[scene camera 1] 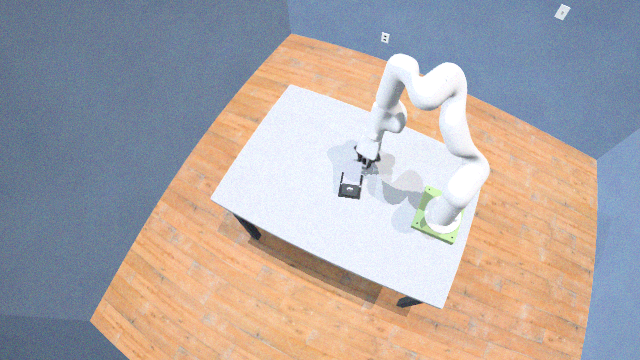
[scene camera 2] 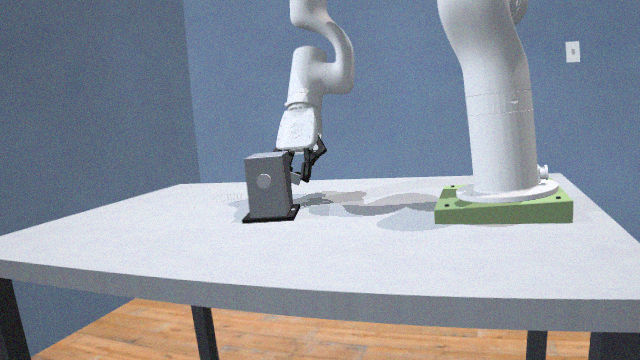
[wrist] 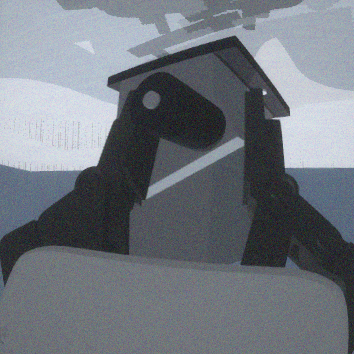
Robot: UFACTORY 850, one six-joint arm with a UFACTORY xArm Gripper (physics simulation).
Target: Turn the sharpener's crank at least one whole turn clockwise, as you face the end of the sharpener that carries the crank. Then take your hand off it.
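Observation:
The grey box-shaped sharpener (scene camera 1: pixel 354 193) (scene camera 2: pixel 270 195) (wrist: pixel 192 230) stands upright on its black base (scene camera 2: pixel 255 219) (wrist: pixel 175 59). In scene camera 2 its face with a round disc shows, and its crank end is mostly hidden. My gripper (scene camera 1: pixel 367 163) (scene camera 2: pixel 299 172) (wrist: pixel 198 111) is at the crank end, pitched downward. In the wrist view, its fingers are partly shut around the crank's black handle (wrist: pixel 187 117), which lies against the left finger; contact at the right finger is hard to see. A thin light bar (wrist: pixel 195 167) crosses the sharpener's face behind the handle.
The grey-white table (scene camera 1: pixel 300 220) (scene camera 2: pixel 350 260) carries the sharpener and the arm's green base plate (scene camera 1: pixel 422 225) (scene camera 2: pixel 505 214), which is at the right. The arm arches from that plate over the table. Shadows fall between the sharpener and the green plate.

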